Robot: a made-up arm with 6 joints.
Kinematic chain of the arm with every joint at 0, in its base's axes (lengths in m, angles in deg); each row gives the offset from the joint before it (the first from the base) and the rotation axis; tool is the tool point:
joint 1: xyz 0 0 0.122 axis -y
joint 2: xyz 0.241 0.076 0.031 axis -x
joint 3: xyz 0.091 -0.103 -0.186 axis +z
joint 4: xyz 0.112 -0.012 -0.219 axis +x
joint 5: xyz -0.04 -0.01 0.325 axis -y
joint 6: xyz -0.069 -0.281 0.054 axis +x
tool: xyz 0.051 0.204 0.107
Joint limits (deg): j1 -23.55..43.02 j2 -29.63..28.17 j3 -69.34..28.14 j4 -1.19..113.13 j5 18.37..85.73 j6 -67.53..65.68
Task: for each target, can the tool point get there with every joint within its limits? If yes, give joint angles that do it. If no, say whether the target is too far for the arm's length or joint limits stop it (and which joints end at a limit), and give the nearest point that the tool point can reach.
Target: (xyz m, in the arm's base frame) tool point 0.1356 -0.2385 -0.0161
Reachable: yes | joints 6.02 -4.08 -37.08 39.75 55.26 -11.94
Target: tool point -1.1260 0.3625 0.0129
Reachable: no: joint limits stop it (at a limit: joint 1, joint 2, joint 3, joint 6) | nearest point -0.4821 0.1422 -0.2561 | short by 0.732 m
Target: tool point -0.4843 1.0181 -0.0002
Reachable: no: joint limits stop it (at a limit: joint 1, joint 2, joint 3, joint 6) | nearest point -0.3115 0.3996 -0.3979 | short by 0.755 m
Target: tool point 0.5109 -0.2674 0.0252
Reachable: yes | joints 30.34 -11.23 -7.90 53.87 65.23 -51.99
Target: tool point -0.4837 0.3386 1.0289
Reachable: no: joint limits stop it (at a limit: joint 1, joint 2, joint 4, joint 5) | nearest point -0.0903 -0.1268 0.5192 | short by 0.794 m
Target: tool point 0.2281 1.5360 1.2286
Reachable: no: too far | nearest point 0.0527 0.0422 0.3778 | short by 1.728 m
